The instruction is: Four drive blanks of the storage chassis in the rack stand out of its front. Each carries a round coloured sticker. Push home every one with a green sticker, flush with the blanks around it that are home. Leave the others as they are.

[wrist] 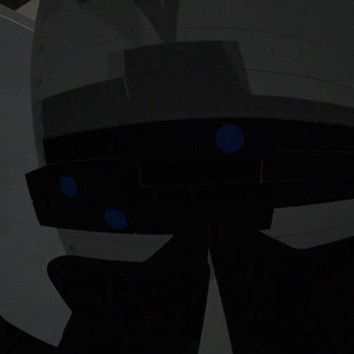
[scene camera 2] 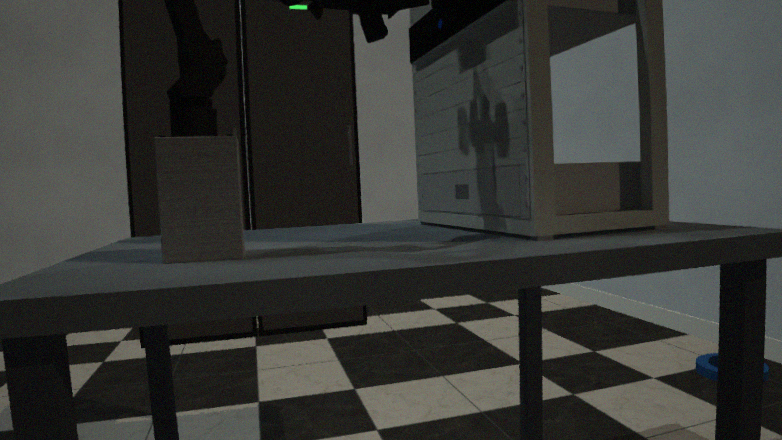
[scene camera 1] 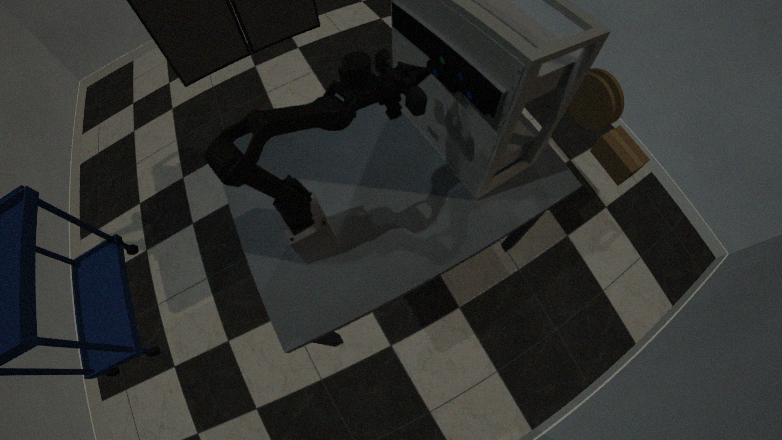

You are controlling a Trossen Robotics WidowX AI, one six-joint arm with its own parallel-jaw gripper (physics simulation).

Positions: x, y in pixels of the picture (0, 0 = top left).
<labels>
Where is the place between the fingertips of the gripper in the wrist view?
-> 204, 210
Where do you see a rack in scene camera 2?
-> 482, 97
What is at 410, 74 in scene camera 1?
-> The gripper.
</labels>
